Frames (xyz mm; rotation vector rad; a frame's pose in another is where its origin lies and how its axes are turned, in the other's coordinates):
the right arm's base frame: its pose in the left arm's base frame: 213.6 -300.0 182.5 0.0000 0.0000 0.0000
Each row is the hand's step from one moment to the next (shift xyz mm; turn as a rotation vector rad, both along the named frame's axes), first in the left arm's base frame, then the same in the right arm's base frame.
Working: the left arm's base frame: its pose in the right arm's base frame: -213.6 300.0 -182.5 0.0000 0.0000 0.0000

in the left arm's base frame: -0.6 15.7 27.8 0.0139 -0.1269 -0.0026
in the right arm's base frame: -0.6 15.7 27.8 0.0139 -0.1269 -0.0026
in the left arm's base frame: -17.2 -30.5 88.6 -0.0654 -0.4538 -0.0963
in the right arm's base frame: -17.2 -30.5 88.6 -0.0654 -0.4538 -0.0963
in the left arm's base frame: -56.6 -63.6 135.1 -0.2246 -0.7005 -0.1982
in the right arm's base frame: -56.6 -63.6 135.1 -0.2246 -0.7005 -0.1982
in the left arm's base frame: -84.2 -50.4 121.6 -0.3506 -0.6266 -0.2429
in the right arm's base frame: -84.2 -50.4 121.6 -0.3506 -0.6266 -0.2429
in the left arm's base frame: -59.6 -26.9 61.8 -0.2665 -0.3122 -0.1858
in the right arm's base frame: -59.6 -26.9 61.8 -0.2665 -0.3122 -0.1858
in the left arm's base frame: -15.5 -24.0 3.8 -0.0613 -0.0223 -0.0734
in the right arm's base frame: -15.5 -24.0 3.8 -0.0613 -0.0223 -0.0734
